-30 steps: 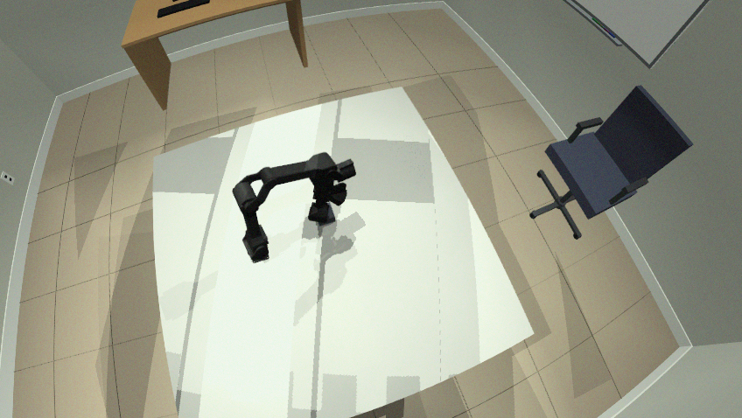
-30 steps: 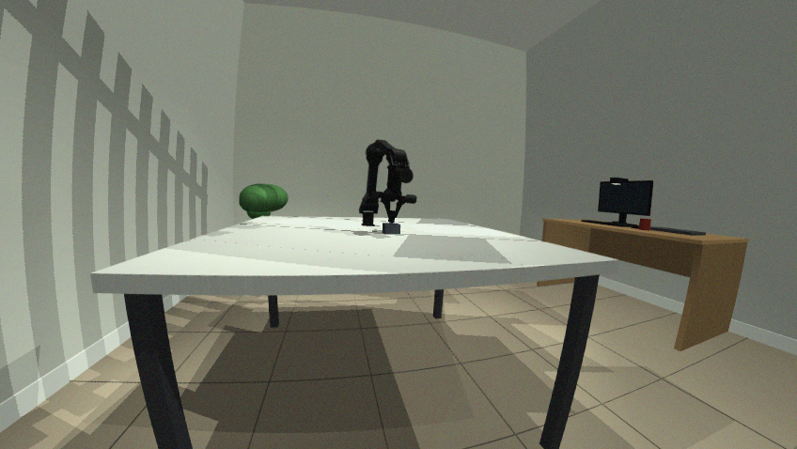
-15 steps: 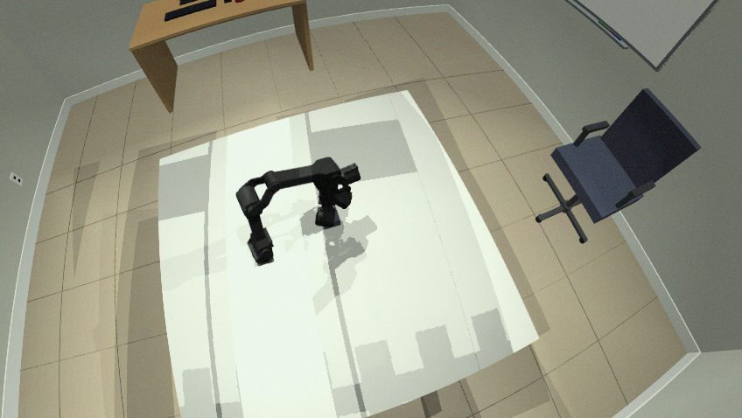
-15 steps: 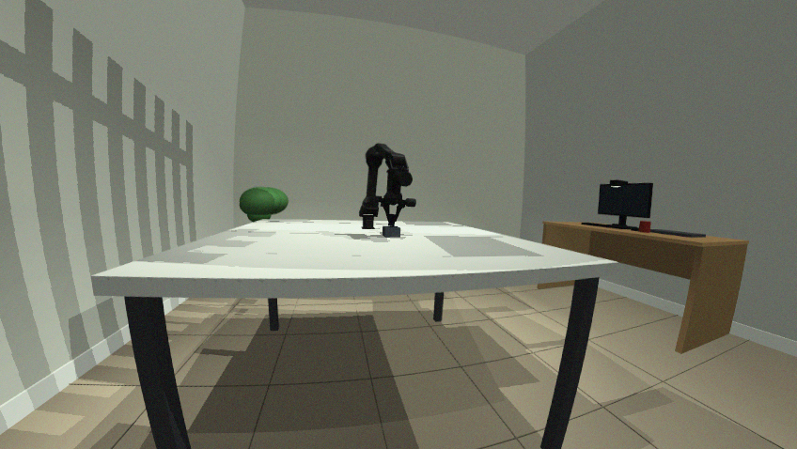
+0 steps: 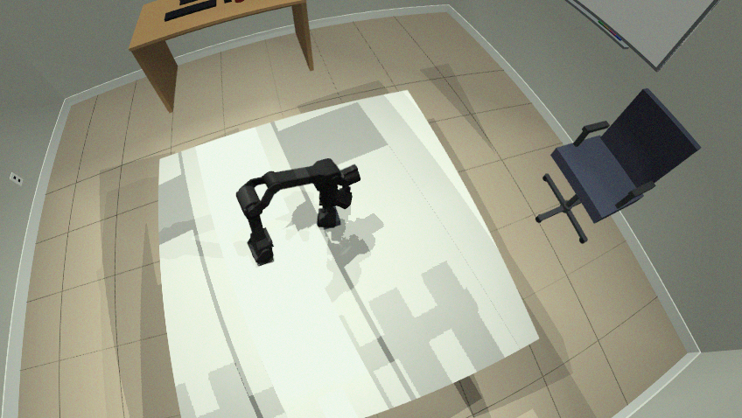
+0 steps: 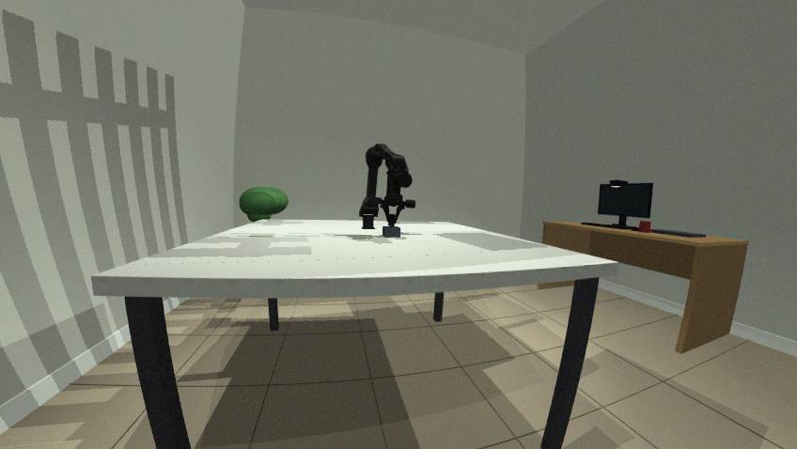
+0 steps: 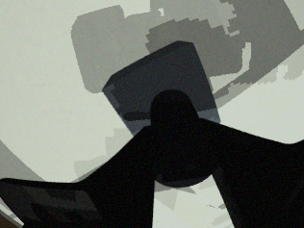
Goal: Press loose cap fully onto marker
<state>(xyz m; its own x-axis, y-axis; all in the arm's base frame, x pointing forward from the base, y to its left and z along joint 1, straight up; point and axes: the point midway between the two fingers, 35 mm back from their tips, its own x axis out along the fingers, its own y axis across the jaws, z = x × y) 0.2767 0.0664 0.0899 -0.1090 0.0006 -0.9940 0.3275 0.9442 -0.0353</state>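
My gripper tip is 10 mm short of the black cap and 10 mm below it. Also, from my gripper tip: grey holder block (10 mm ahead, 40 mm below).
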